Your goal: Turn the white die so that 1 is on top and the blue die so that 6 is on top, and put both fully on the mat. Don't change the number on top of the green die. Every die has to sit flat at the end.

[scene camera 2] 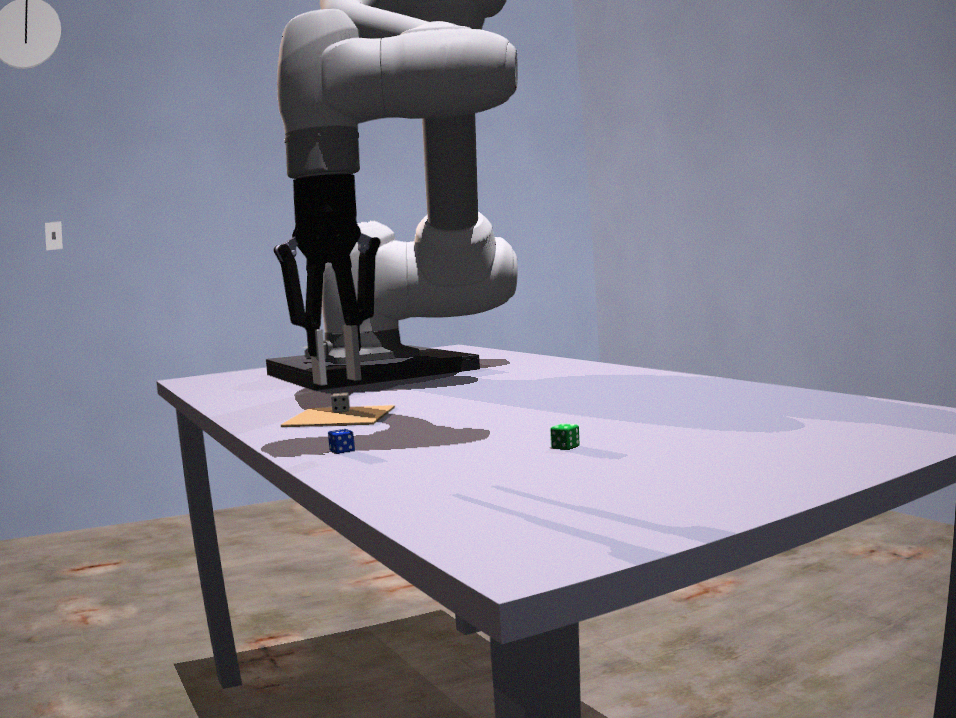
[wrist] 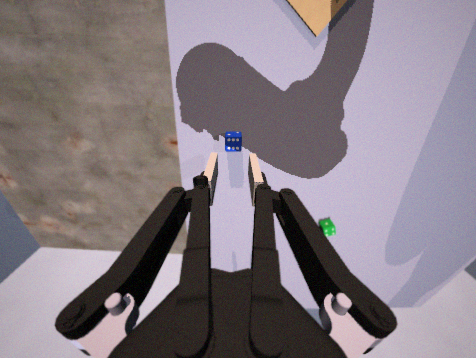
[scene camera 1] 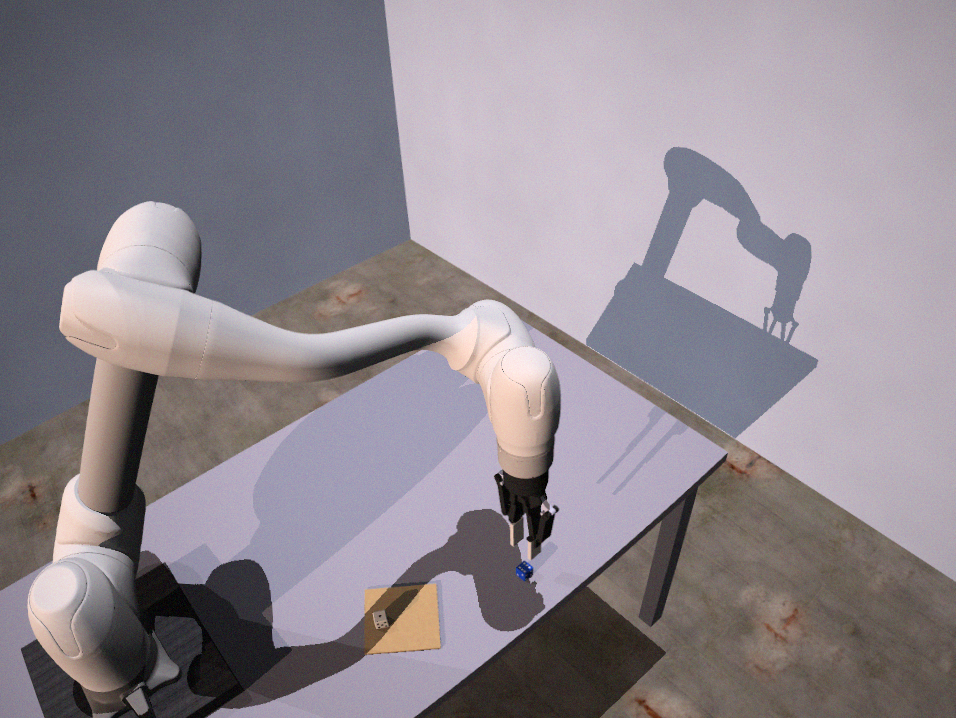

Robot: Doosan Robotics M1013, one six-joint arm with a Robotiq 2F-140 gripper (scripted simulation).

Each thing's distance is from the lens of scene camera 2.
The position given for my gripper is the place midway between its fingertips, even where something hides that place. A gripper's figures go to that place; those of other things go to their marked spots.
my gripper (scene camera 2: 337, 381): 1.12 m
tan mat (scene camera 2: 362, 415): 1.36 m
